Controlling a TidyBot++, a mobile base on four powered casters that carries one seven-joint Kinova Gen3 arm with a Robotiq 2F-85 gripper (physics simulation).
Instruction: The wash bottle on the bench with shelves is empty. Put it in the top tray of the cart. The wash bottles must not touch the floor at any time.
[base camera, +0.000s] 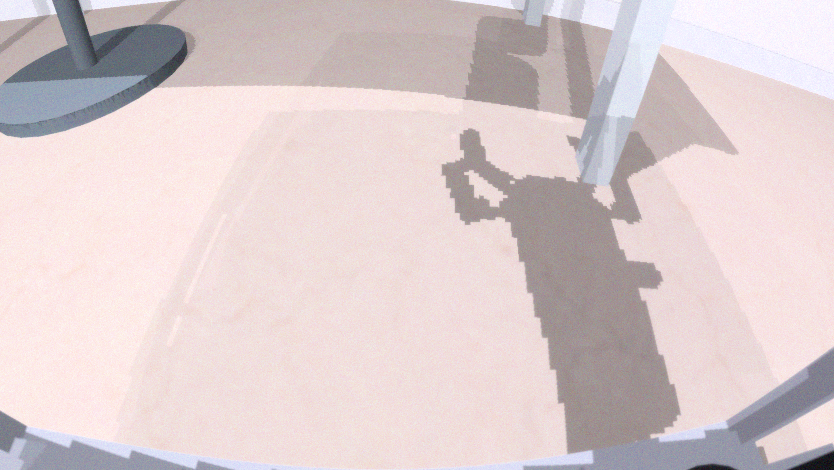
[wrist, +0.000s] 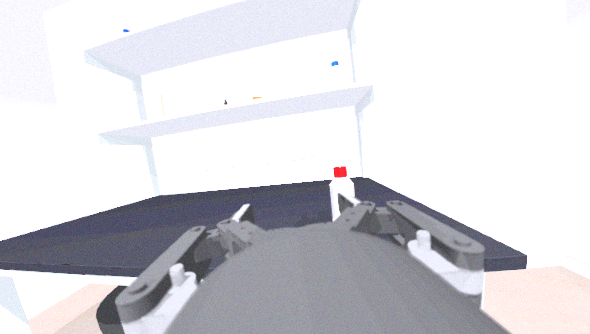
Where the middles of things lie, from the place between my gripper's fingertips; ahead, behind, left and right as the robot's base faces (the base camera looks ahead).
Scene:
The white wash bottle (wrist: 341, 183) lies 240 mm ahead of my hand, 120 mm to the right of it and 50 mm below it.

